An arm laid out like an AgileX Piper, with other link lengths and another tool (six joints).
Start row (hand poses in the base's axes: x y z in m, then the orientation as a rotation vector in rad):
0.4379, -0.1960, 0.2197, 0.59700, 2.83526, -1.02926
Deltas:
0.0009, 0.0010, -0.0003, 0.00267, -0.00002, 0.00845
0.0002, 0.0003, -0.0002, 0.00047, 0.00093, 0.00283
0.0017, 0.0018, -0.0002, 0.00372, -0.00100, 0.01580
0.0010, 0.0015, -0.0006, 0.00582, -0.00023, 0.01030
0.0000, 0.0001, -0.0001, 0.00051, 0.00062, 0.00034
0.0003, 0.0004, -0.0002, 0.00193, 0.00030, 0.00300
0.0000, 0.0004, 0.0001, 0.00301, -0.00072, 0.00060
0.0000, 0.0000, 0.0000, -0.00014, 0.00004, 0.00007
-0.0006, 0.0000, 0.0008, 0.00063, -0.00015, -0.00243
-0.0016, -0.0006, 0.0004, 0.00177, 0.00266, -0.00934
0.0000, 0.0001, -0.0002, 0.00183, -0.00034, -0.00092
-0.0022, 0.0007, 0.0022, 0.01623, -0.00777, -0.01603
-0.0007, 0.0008, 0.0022, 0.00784, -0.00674, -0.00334
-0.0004, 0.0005, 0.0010, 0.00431, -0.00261, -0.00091
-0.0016, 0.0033, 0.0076, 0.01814, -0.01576, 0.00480
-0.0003, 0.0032, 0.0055, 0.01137, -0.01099, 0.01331
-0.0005, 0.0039, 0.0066, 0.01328, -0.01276, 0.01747
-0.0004, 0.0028, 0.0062, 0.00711, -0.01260, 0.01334
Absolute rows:
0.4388, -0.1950, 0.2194, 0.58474, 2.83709, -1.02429
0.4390, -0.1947, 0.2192, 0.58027, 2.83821, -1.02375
0.4407, -0.1929, 0.2190, 0.55760, 2.83975, -1.01559
0.4417, -0.1914, 0.2184, 0.54299, 2.84327, -1.00586
0.4417, -0.1913, 0.2183, 0.54232, 2.84414, -1.00545
0.4420, -0.1909, 0.2181, 0.53796, 2.84562, -1.00250
0.4420, -0.1905, 0.2182, 0.53759, 2.84695, -0.99788
0.4420, -0.1905, 0.2182, 0.53746, 2.84689, -0.99808
0.4414, -0.1905, 0.2190, 0.54116, 2.84721, -0.99752
0.4398, -0.1911, 0.2194, 0.55422, 2.85079, -0.99804
0.4398, -0.1910, 0.2192, 0.55585, 2.85170, -0.99548
0.4376, -0.1903, 0.2214, 0.58358, 2.85551, -0.97125
0.4369, -0.1895, 0.2236, 0.59135, 2.85467, -0.95716
0.4365, -0.1890, 0.2246, 0.59390, 2.85515, -0.94990
0.4349, -0.1857, 0.2322, 0.59322, 2.85300, -0.91543
0.4346, -0.1825, 0.2377, 0.57786, 2.85079, -0.89174
0.4341, -0.1786, 0.2443, 0.55714, 2.84799, -0.86392
0.4337, -0.1758, 0.2505, 0.54183, 2.84127, -0.84544

